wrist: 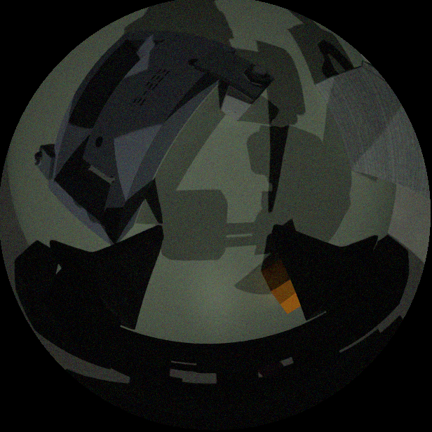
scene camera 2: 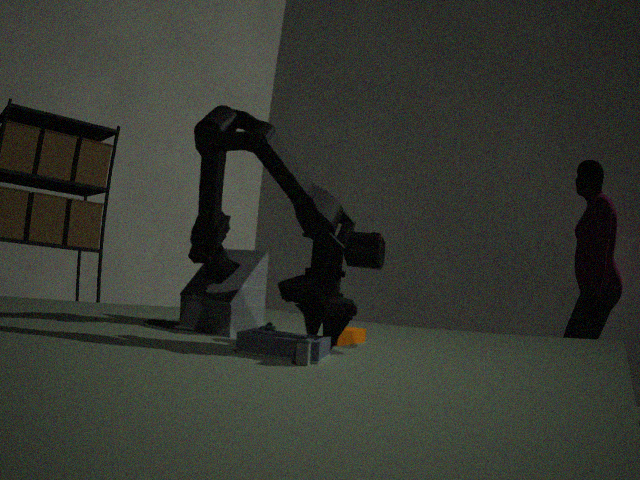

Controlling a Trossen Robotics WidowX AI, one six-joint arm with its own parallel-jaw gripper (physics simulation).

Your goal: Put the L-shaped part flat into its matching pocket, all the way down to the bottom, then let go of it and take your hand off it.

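Seen in the pictures: arm's base, origin of its link: (scene camera 2: 222, 271).
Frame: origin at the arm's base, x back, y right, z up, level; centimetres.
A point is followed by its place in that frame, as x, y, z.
Note:
The orange L-shaped part (scene camera 2: 352, 336) @(-23.4, -17.7, -11.6) (wrist: 283, 291) lies on the table beside the blue-grey pocket block; in the wrist view the right finger hides much of it, so its full outline cannot be told. The pocket block (scene camera 2: 266, 343) @(-28.4, 11.0, -10.9) (wrist: 135, 112) sits on the table, at upper left in the wrist view. It has dark recesses; which one matches the part cannot be told. My gripper (scene camera 2: 323, 336) @(-25.6, -4.8, -12.6) (wrist: 218, 231) is open, with nothing between its fingers. It points down, low near the table. In the wrist view the right finger overlaps the part and the left finger is close to the block's near corner.
A grey slanted block (scene camera 2: 250, 299) @(-8.2, -1.9, -5.3) (wrist: 372, 120) stands at the arm's base, on the right in the wrist view. A small latch-like piece (wrist: 257, 75) sits at the pocket block's end. Farther back are a shelf rack (scene camera 2: 62, 121) with boxes and a standing person (scene camera 2: 595, 248).

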